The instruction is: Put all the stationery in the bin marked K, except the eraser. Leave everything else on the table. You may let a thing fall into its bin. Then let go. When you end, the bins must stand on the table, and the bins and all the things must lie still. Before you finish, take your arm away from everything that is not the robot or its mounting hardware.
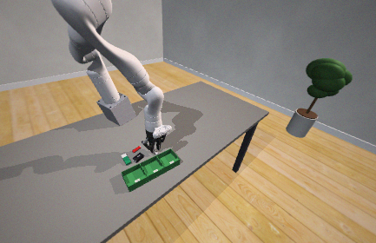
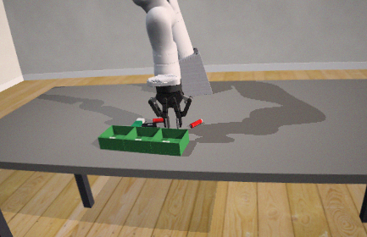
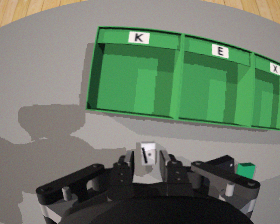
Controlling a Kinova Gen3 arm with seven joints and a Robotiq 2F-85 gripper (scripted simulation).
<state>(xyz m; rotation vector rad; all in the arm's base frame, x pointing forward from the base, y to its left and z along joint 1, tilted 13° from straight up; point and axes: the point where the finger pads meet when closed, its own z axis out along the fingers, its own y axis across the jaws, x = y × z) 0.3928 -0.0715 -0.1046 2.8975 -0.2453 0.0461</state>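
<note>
My hand is 30 mm above the grey-white item. Round my hand: green-and-white eraser: 120 mm to the right, 80 mm behind, 30 mm below; green bin: 90 mm to the right, 70 mm ahead, 10 mm below; black item: 90 mm to the right, 40 mm behind, 30 mm below.
</note>
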